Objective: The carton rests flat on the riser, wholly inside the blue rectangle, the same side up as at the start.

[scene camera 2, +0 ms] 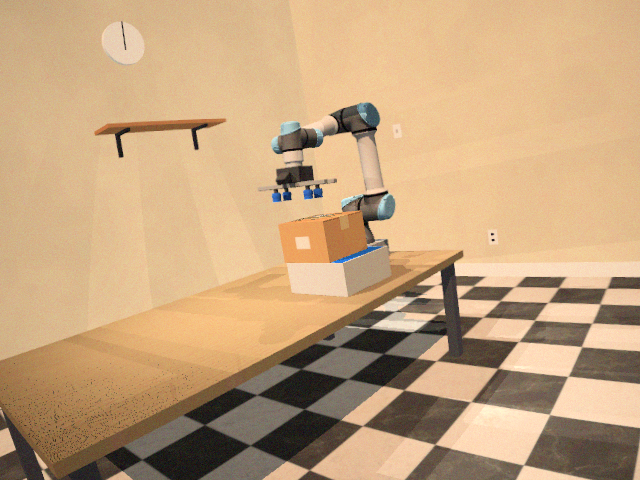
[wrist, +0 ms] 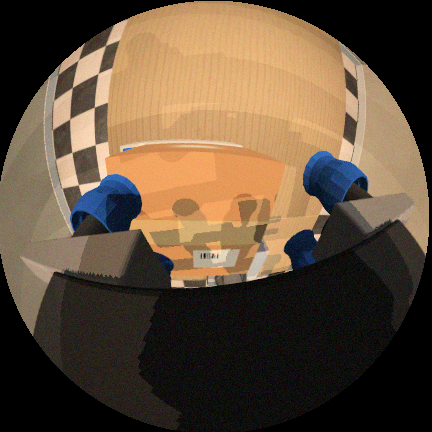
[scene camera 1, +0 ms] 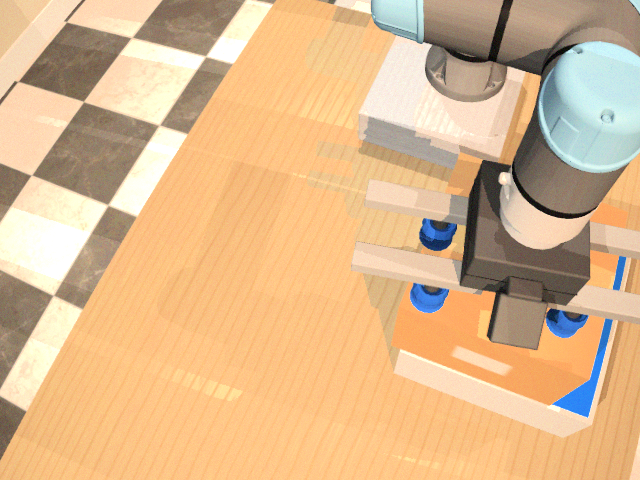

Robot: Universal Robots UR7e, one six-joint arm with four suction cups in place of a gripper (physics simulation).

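Note:
The orange-brown carton rests upright and looks flat on the white riser. In scene camera 2 its front face stands at the riser's front edge and its left side at or slightly past the riser's left edge. The blue rectangle shows along the carton's right side; no blue shows at its left. A barcode label is on its top. My gripper hangs above the carton, cups apart from it, holding nothing.
The wooden table carries the riser. The arm's pale base block stands behind the riser. A wall shelf and a clock are on the wall at the left.

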